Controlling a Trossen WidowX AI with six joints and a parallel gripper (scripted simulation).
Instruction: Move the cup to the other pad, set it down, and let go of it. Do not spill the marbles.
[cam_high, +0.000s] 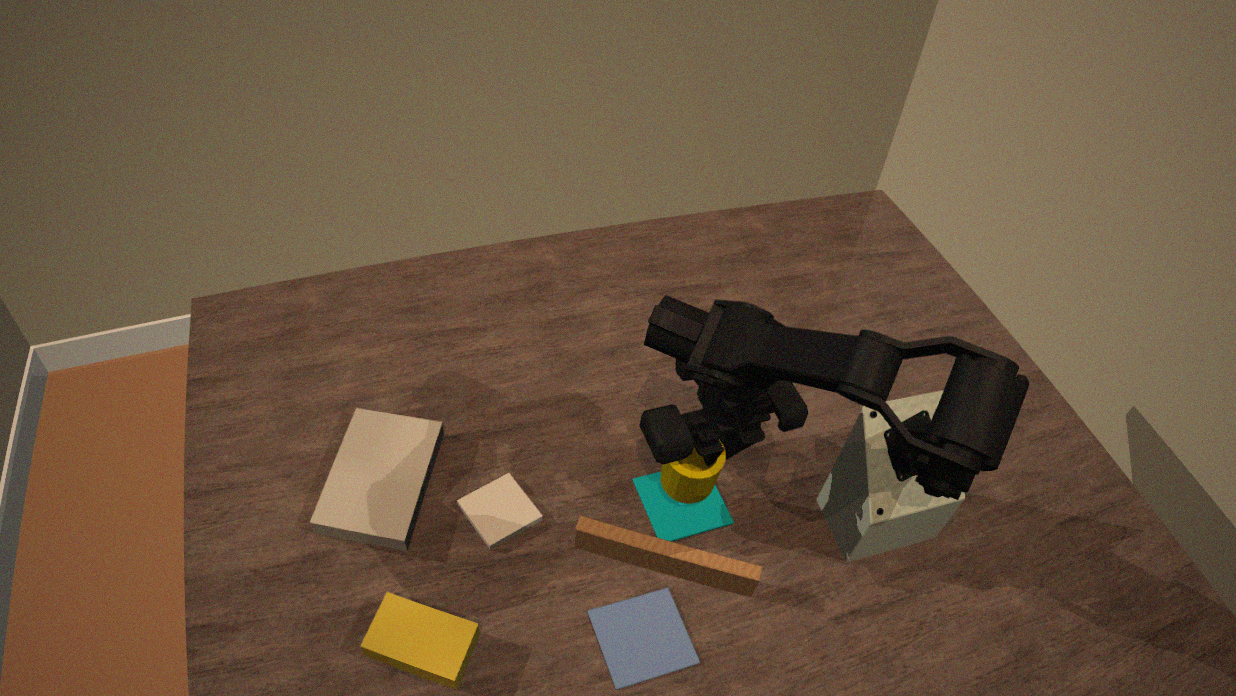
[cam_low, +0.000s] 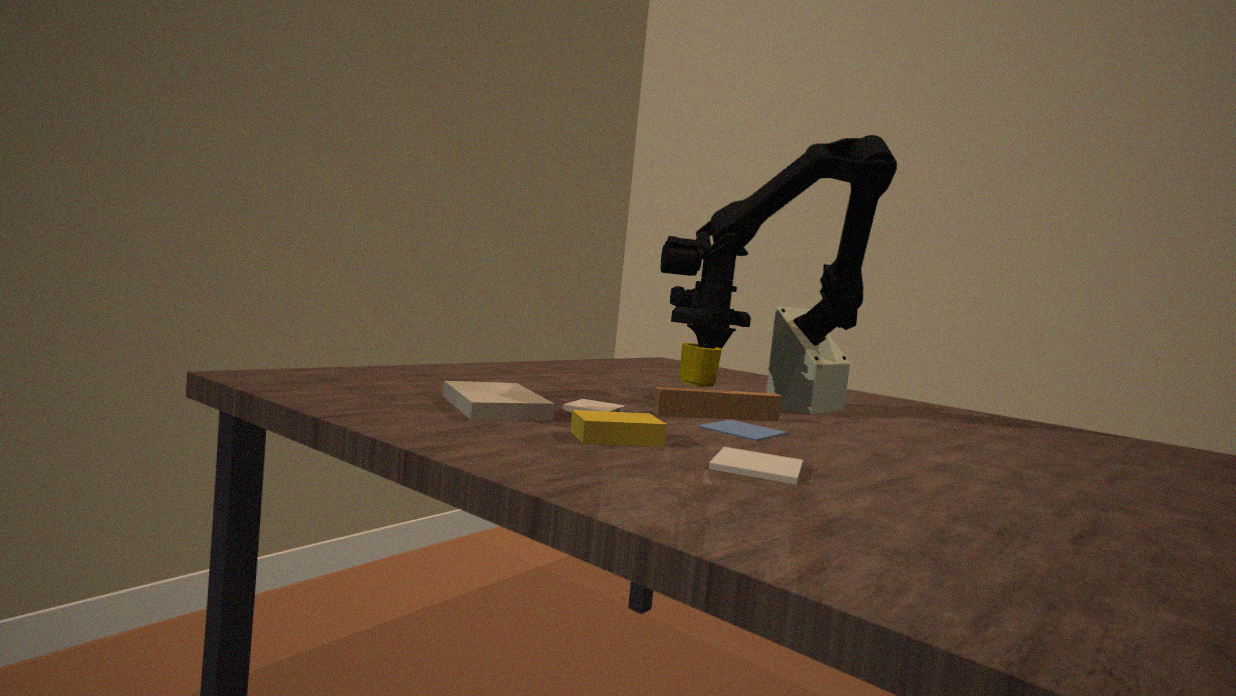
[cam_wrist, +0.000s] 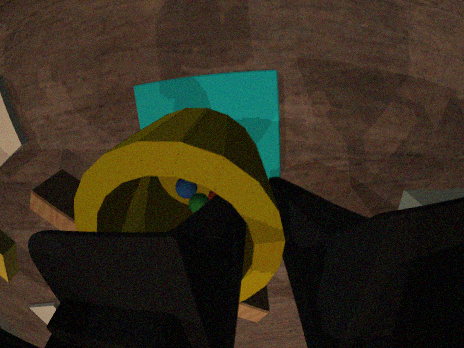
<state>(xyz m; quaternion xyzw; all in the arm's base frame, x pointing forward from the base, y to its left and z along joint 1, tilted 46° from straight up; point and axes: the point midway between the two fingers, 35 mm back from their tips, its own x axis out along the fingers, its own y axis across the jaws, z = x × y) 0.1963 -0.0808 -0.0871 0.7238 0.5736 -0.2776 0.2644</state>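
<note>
Now: gripper tip 3 cm short of the teal pad and 8 cm above it. The rest, counted from my gripper tip: blue pad 16 cm ahead, 14 cm to the left, 8 cm below; then wooden bar 9 cm ahead, 7 cm to the left, 6 cm below; then yellow cup 2 cm ahead.
</note>
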